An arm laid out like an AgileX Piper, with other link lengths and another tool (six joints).
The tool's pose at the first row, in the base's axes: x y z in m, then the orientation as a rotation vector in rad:
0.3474, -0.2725, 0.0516, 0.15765, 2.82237, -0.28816
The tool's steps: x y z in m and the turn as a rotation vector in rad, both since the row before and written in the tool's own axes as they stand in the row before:
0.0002, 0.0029, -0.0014, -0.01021, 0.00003, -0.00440
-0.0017, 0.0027, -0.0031, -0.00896, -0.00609, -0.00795
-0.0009, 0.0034, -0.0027, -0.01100, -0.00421, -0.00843
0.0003, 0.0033, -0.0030, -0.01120, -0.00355, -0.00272
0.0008, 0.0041, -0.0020, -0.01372, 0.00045, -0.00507
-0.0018, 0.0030, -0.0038, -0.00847, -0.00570, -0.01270
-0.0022, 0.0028, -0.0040, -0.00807, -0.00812, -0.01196
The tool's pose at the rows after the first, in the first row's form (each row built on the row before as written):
0.3472, -0.2694, 0.0523, 0.14925, 2.82408, -0.27468
0.3483, -0.2663, 0.0553, 0.13504, 2.82005, -0.26377
0.3488, -0.2625, 0.0575, 0.12006, 2.81803, -0.25011
0.3480, -0.2587, 0.0597, 0.11319, 2.81584, -0.23490
0.3471, -0.2543, 0.0607, 0.10304, 2.81802, -0.21671
0.3479, -0.2508, 0.0644, 0.08252, 2.81436, -0.20761
0.3490, -0.2475, 0.0685, 0.06289, 2.80803, -0.19889

